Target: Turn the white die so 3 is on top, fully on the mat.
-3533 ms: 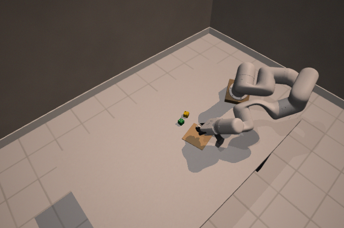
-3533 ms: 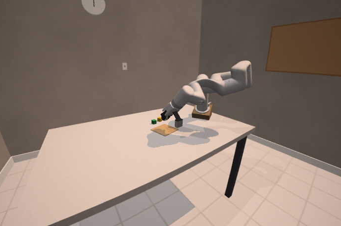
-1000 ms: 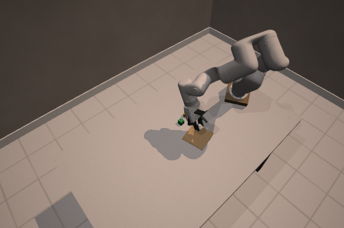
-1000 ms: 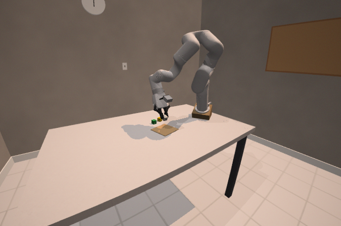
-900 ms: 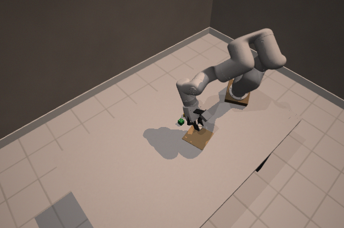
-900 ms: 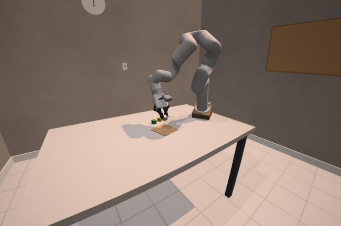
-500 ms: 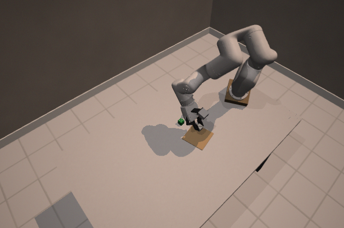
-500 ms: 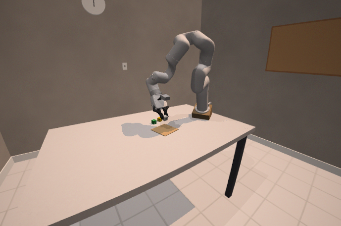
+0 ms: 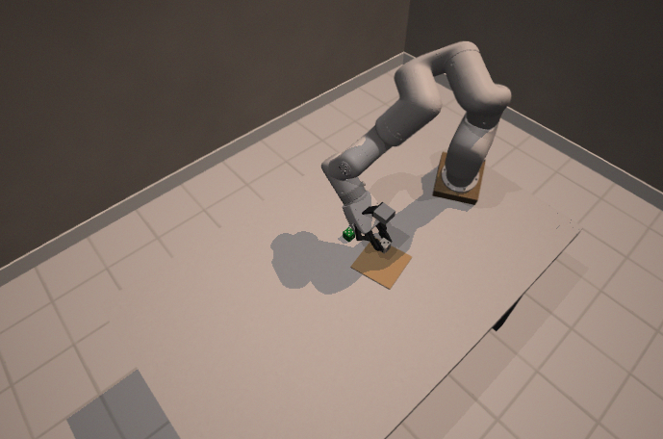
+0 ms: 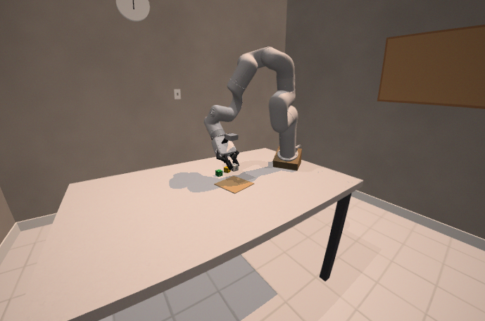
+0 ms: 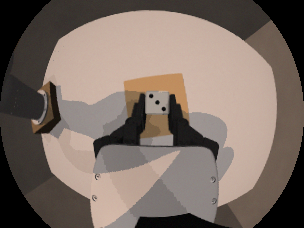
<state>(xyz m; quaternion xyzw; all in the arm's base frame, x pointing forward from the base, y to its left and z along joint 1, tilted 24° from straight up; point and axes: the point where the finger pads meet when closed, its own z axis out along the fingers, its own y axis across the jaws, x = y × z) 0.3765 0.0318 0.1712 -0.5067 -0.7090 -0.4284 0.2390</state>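
Right now my hand is 1 cm to the right of the white die and 1 cm above it. Also, from my hand: yellow die (4 cm behind, 15 cm to the right, 9 cm below); then green die (2 cm ahead, 12 cm to the right, 9 cm below); then mat (1 cm to the left, 10 cm below).
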